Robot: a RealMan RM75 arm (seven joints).
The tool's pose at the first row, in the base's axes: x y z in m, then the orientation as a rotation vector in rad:
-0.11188, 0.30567, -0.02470, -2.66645, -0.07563, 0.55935
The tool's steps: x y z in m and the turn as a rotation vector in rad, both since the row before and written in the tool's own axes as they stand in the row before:
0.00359, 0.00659, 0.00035, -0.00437, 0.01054, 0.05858
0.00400, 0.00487, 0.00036, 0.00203, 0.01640, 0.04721
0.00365, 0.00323, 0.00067, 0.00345, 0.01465, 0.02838
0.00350, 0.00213, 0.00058, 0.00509, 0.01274, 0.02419
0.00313, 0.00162, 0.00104, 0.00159, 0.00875, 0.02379
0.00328, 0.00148, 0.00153, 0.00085, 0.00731, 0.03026
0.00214, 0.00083, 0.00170, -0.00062, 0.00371, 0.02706
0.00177, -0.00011, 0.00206, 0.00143, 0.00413, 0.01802
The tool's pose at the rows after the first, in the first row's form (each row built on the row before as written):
-0.10893, 0.30027, -0.02901, -2.68305, 0.00432, 0.56412
-0.10580, 0.29623, -0.03271, -2.69176, 0.07292, 0.55621
-0.10310, 0.29361, -0.03588, -2.69551, 0.11615, 0.54445
-0.10041, 0.29186, -0.03849, -2.69620, 0.15360, 0.53355
-0.09817, 0.29068, -0.04116, -2.69861, 0.18863, 0.52854
-0.09596, 0.28974, -0.04425, -2.70109, 0.23196, 0.52744
-0.09475, 0.28946, -0.04682, -2.70325, 0.26974, 0.53050
-0.09378, 0.29017, -0.04926, -2.70321, 0.29574, 0.52977

